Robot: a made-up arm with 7 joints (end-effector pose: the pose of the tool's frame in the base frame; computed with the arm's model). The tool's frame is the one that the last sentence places. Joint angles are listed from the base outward.
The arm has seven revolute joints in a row. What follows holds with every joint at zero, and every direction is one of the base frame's. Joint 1 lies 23.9 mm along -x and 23.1 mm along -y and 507 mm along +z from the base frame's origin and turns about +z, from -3.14 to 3.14 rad. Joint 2 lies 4.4 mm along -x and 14 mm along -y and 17.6 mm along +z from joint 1 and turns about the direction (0, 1, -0.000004), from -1.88 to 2.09 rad. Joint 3 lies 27.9 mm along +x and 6.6 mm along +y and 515.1 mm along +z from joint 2 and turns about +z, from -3.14 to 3.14 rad. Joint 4 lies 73.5 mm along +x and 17.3 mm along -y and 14.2 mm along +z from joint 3 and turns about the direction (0, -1, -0.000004), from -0.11 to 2.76 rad. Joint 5 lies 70.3 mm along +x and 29 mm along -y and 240.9 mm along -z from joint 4 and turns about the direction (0, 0.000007, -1), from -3.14 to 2.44 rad. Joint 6 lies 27.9 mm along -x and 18.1 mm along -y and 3.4 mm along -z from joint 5 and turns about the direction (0, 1, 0.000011), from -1.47 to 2.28 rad. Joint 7 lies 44.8 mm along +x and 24.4 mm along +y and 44.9 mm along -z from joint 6 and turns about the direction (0, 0.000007, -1), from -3.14 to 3.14 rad. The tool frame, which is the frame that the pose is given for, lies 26.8 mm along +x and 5.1 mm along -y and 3.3 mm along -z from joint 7; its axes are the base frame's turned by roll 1.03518, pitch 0.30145 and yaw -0.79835 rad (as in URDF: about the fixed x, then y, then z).
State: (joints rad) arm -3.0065 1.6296 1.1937 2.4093 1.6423 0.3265 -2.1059
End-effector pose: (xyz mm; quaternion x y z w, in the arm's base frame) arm -802.9 -293.3 339.4 0.1678 0.9559 0.2263 0.0828
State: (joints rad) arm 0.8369 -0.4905 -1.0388 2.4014 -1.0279 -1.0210 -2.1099
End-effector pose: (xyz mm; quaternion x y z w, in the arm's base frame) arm -61.1 -323.2 1240.4 -0.8466 -0.4142 0.1304 0.3078
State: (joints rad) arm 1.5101 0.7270 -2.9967 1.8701 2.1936 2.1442 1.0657
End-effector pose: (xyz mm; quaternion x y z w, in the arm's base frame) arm 86.1 250.0 1226.6 0.8699 -0.1208 -0.4519 0.1565
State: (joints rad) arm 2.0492 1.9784 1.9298 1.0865 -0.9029 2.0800 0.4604
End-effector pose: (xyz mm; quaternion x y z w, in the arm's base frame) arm -496.3 136.9 326.6 -0.4266 0.5837 0.6619 0.1983
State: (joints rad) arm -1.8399 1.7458 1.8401 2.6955 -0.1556 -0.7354 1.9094
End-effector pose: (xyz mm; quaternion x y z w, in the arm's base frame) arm -134.8 -800.8 325.5 -0.1486 0.2609 -0.3483 0.8880
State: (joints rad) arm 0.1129 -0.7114 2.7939 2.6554 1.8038 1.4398 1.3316
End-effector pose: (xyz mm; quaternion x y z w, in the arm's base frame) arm -658.4 -74.7 1065.4 -0.2464 0.6723 -0.0196 0.6978
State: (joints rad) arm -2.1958 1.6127 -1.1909 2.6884 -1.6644 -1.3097 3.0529
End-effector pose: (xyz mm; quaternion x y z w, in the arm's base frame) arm -578.1 -564.6 440.3 -0.1125 0.5893 0.7787 0.1834
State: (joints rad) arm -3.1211 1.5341 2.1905 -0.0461 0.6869 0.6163 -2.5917
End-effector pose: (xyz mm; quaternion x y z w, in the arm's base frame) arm -245.1 -119.0 569.9 0.4964 -0.3464 0.5458 0.5794
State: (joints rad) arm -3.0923 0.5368 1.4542 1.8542 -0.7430 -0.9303 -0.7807
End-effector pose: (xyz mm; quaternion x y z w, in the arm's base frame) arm -400.8 -291.0 1081.6 -0.4978 -0.5946 0.0716 0.6272
